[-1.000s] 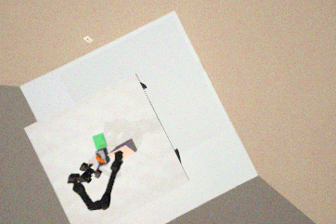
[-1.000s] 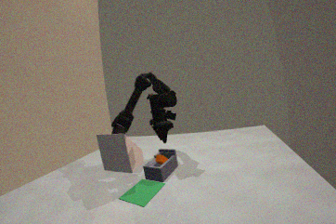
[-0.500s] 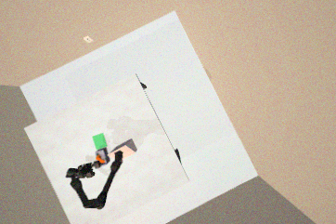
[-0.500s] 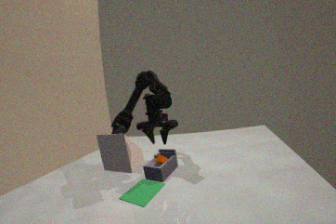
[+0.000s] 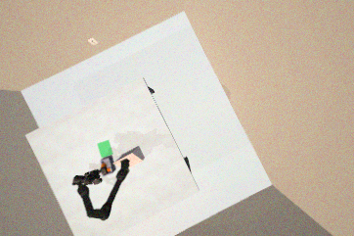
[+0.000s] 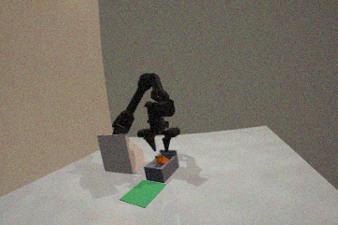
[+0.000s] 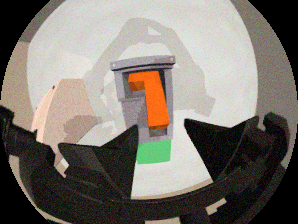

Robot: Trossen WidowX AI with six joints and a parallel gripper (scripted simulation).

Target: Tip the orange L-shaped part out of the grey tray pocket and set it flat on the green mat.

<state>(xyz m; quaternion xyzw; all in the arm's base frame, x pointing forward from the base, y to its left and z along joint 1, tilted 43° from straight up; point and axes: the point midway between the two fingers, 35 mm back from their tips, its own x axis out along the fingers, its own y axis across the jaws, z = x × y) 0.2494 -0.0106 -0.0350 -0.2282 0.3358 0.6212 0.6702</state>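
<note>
Now: gripper tip 70 mm above the orange L-shaped part, 40 mm to the right of it and 10 mm past it. The rest, counted from my gripper tip: green mat: 140 mm to the right, 130 mm below, 40 mm behind.
</note>
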